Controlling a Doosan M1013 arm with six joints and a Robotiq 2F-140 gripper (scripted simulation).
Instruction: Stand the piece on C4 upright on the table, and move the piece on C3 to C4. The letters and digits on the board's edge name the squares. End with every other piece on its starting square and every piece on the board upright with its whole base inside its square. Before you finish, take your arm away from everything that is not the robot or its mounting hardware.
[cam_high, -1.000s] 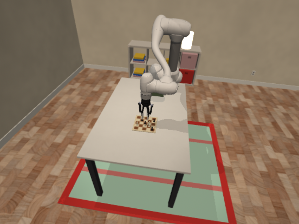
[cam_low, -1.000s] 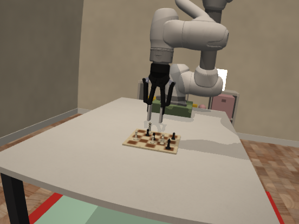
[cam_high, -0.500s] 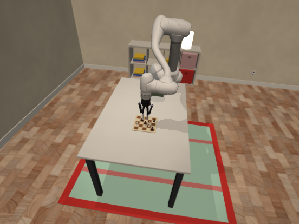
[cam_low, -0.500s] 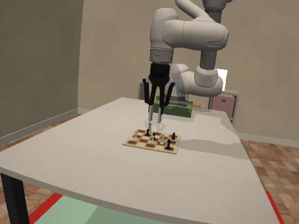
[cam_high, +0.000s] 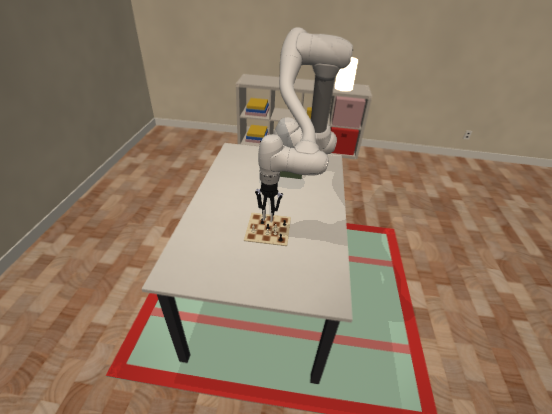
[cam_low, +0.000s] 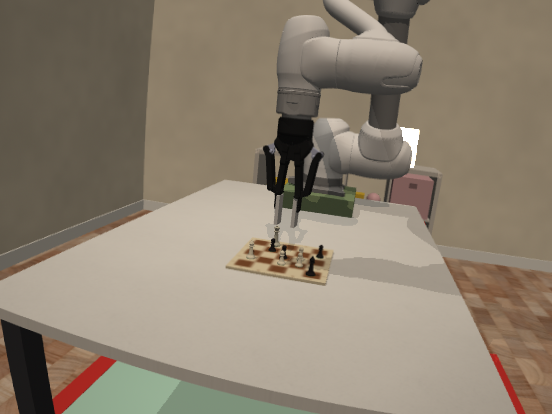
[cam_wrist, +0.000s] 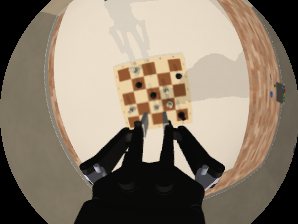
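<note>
The chessboard lies 13 cm below my hand and 4 cm behind it. Round my hand: black chess piece: 10 cm below, 7 cm to the left, 4 cm ahead; tall white piece: 12 cm behind, 10 cm below, 3 cm to the right.
</note>
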